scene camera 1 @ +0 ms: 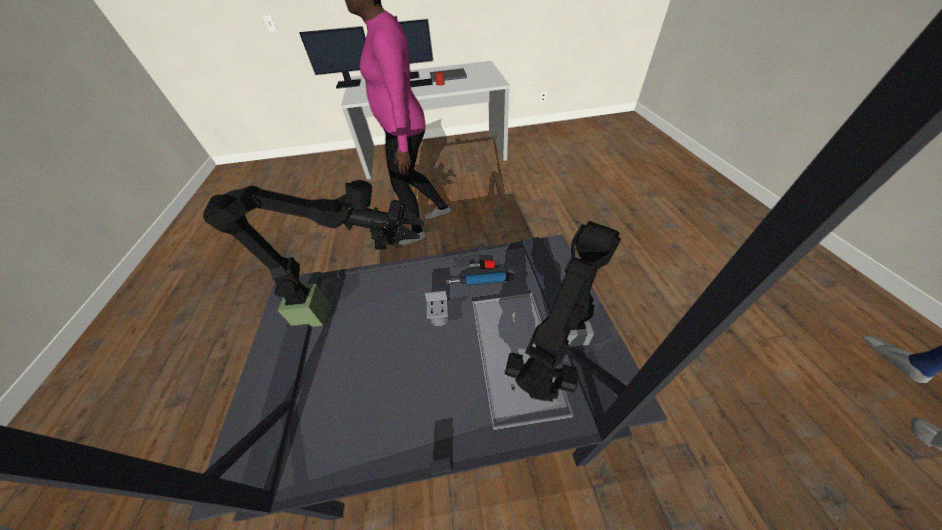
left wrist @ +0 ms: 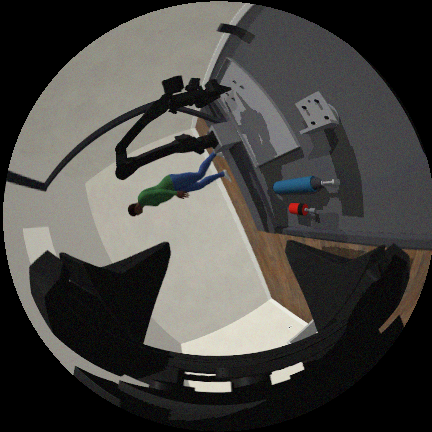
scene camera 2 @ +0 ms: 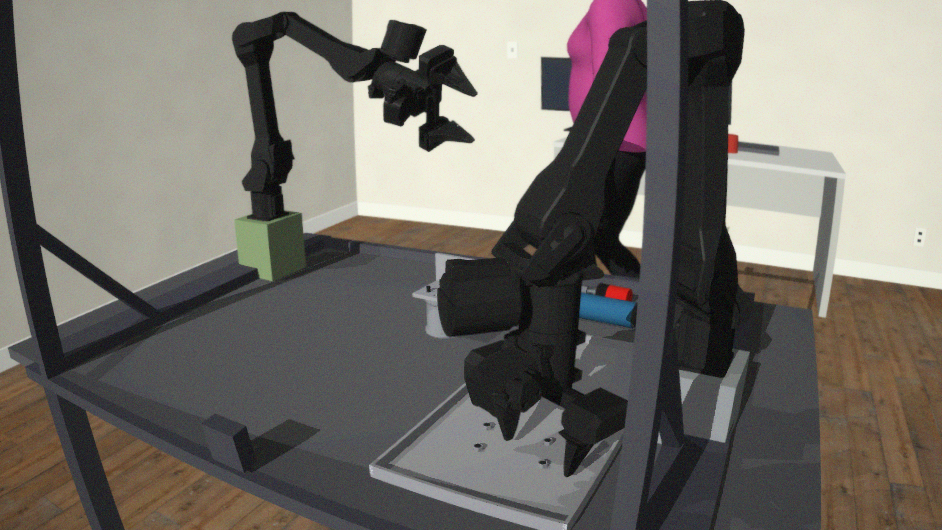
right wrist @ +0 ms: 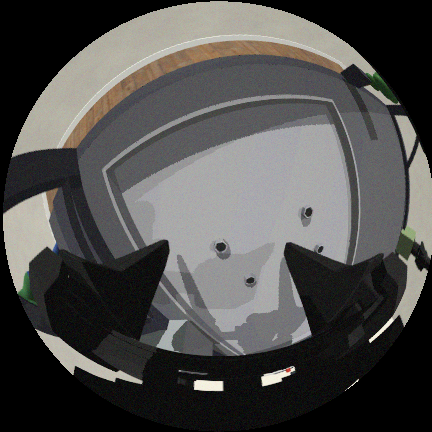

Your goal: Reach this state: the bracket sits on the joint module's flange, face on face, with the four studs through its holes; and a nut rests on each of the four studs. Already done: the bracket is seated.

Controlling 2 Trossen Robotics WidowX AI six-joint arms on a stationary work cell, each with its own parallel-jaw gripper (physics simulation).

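Frame: origin at the left arm's base, x left, y back, z up, level; metres.
Seen in the pictures: left gripper, fingertip midpoint: (scene camera 1: 421, 230) (left wrist: 229, 248) (scene camera 2: 474, 118); right gripper, fingertip midpoint: (left wrist: 224, 92) (scene camera 2: 537, 457) (right wrist: 228, 248); left arm's base at its link origin: (scene camera 1: 297, 296) (scene camera 2: 267, 216); right arm's base at its link origin: (scene camera 1: 572, 320) (left wrist: 212, 139) (scene camera 2: 703, 361).
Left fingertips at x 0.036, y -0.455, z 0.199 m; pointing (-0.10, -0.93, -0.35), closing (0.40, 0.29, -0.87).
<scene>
Offsets run from my left fingertips to a thing's top centre.
The light grey bracket (scene camera 1: 436, 306) (scene camera 2: 424, 295) (left wrist: 311, 112) sits on the round joint module {dx -0.114, dy -0.010, dz -0.239 m} (scene camera 1: 438, 322) (scene camera 2: 434, 321). Dark spots show at its several holes in the left wrist view. Several small dark nuts {dx -0.388, dy -0.219, dz -0.304 m} (scene camera 2: 479, 446) {dx -0.386, dy -0.297, dz -0.304 m} (right wrist: 220, 247) lie apart on the floor of the grey tray {dx -0.274, dy -0.248, dz -0.297 m} (scene camera 1: 485, 369) (scene camera 2: 461, 499) (right wrist: 270, 97). My right gripper (scene camera 2: 538, 456) (right wrist: 228, 248) points down over the tray, open and empty, with one nut between its fingers' lines of sight in its wrist view. My left gripper (scene camera 1: 420, 229) (scene camera 2: 474, 117) (left wrist: 229, 248) is open and empty, high above the table's far side.
A blue-handled tool {dx +0.032, dy -0.161, dz -0.272 m} (scene camera 1: 486, 278) (scene camera 2: 606, 309) (left wrist: 296, 185) and a red-handled tool {dx +0.107, dy -0.189, dz -0.279 m} (scene camera 1: 488, 264) (scene camera 2: 617, 292) (left wrist: 298, 209) lie behind the tray. A dark block {dx -0.562, dy -0.006, dz -0.256 m} (scene camera 2: 227, 440) stands at the table's front edge. A frame post (scene camera 2: 662, 197) rises beside the right arm.
</scene>
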